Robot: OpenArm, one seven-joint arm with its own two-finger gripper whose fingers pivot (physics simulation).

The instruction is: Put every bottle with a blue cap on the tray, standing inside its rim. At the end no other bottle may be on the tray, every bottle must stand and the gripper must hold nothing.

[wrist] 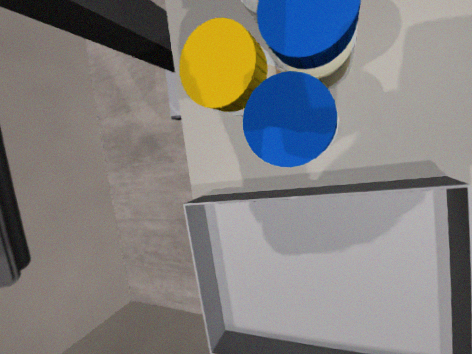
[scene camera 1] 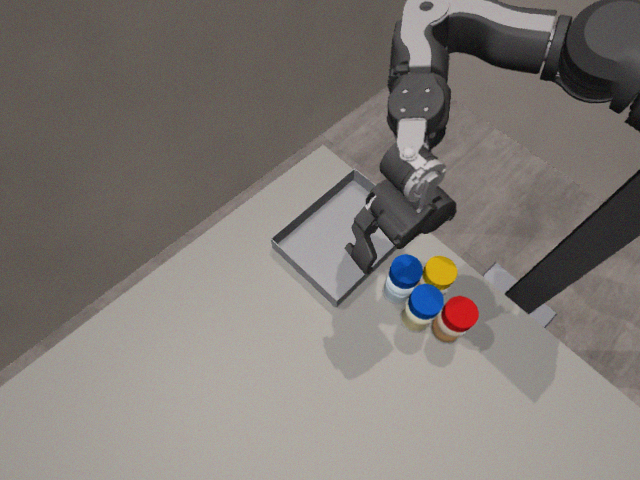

grey tray: wrist; scene camera 1
yellow-capped bottle: wrist; scene camera 1
same spot on yellow-capped bottle: (scene camera 1: 439, 271) = (wrist: 220, 63)
same spot on grey tray: (wrist: 378, 260) = (scene camera 1: 329, 262)
